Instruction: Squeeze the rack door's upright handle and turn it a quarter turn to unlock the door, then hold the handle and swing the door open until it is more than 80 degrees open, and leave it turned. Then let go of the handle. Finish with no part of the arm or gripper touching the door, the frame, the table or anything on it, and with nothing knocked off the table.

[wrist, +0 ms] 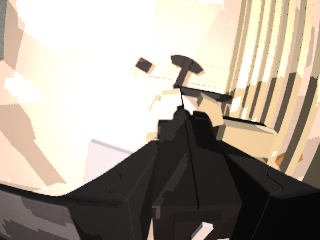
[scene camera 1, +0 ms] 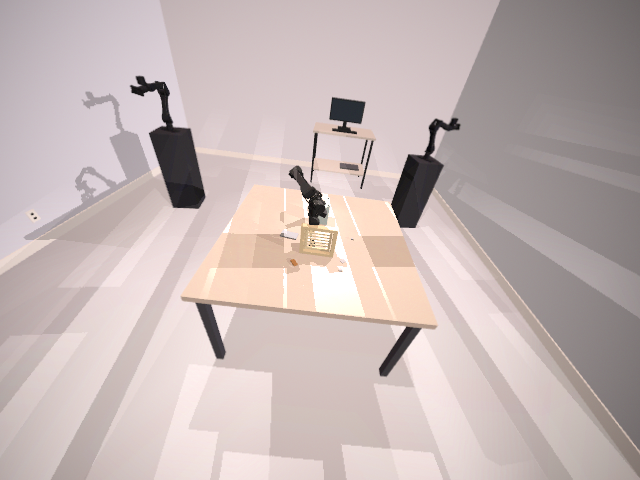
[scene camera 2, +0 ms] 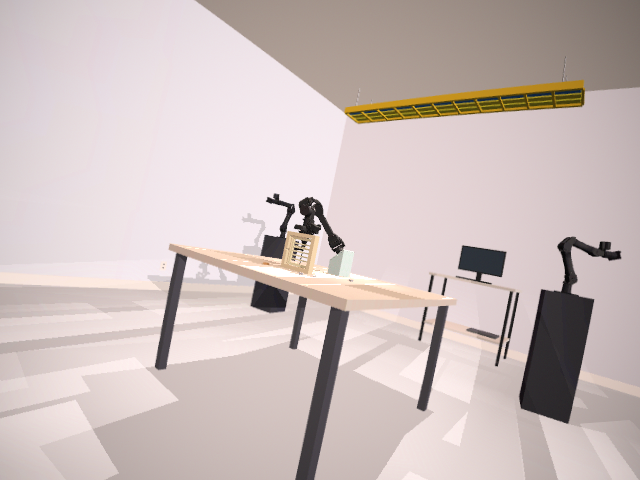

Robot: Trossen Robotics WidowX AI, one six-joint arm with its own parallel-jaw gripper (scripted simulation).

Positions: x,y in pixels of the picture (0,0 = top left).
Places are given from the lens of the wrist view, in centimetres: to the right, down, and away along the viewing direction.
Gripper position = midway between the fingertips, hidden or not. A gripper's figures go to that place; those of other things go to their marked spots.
my gripper (wrist: pixel 186 149): 1, 2, 10
slatted door (wrist: pixel 257 138): 6, 1, 11
